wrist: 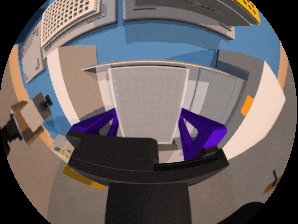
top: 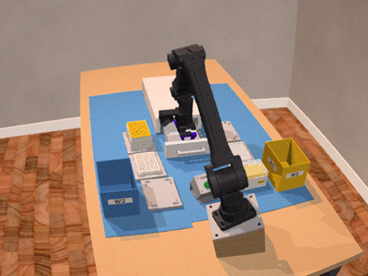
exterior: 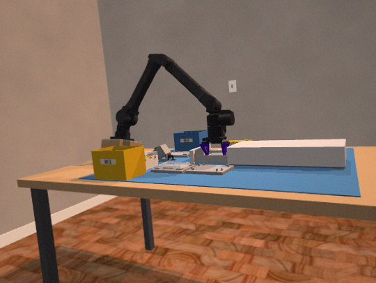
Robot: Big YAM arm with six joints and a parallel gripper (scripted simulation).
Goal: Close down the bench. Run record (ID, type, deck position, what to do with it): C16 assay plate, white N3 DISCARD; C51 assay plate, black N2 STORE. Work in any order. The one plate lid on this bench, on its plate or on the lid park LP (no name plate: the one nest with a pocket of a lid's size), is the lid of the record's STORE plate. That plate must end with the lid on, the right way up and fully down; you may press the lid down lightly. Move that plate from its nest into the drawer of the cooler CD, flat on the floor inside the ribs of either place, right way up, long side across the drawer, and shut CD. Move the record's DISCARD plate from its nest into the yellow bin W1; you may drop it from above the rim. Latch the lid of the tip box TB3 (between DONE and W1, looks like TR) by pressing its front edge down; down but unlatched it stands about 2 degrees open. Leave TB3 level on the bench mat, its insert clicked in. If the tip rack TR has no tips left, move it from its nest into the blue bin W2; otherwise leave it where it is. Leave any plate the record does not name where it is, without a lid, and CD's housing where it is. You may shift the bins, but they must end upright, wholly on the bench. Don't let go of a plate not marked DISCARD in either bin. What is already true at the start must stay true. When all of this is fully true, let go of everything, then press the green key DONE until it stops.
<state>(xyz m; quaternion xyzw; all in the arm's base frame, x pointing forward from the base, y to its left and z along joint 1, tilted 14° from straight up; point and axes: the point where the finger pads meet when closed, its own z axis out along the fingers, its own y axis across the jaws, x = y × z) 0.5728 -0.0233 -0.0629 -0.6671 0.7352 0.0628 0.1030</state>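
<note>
Now: the plate lid right at my hand. Also, from my hand: cooler CD (17 cm ahead, 2 cm to the right, 1 cm above); then cooler drawer (3 cm ahead); then black plate (right at my hand).
</note>
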